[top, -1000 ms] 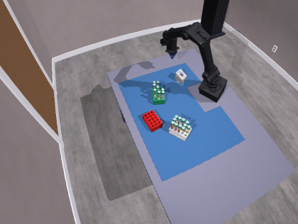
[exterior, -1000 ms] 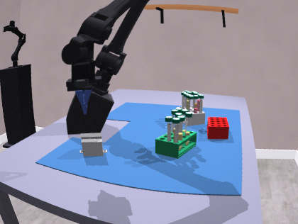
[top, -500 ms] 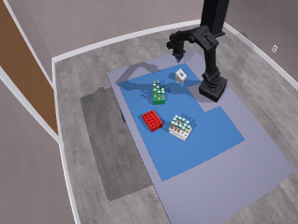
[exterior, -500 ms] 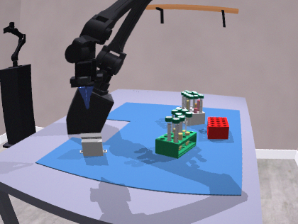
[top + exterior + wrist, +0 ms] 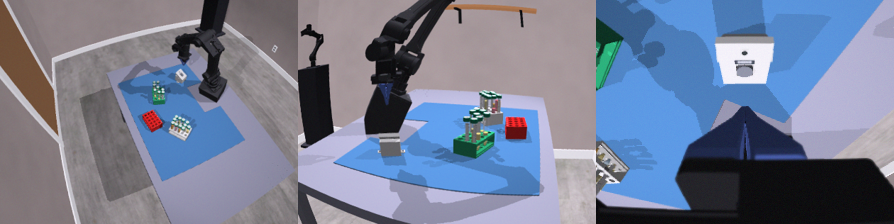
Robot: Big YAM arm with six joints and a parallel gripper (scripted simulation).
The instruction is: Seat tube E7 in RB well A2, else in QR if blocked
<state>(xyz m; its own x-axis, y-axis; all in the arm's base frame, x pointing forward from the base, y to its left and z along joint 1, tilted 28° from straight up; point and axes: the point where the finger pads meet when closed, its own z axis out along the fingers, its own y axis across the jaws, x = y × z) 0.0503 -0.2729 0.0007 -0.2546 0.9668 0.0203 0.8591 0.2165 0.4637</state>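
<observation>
My gripper is now 14 cm above the grey done button box and 1 cm past it. The rest, counted from my hand: green rack ra (27 cm ahead, 14 cm below, 6 cm to the left); then red rack QR (43 cm ahead, 22 cm to the left, 14 cm below); then white rack RB (39 cm to the left, 32 cm ahead, 14 cm below).
</observation>
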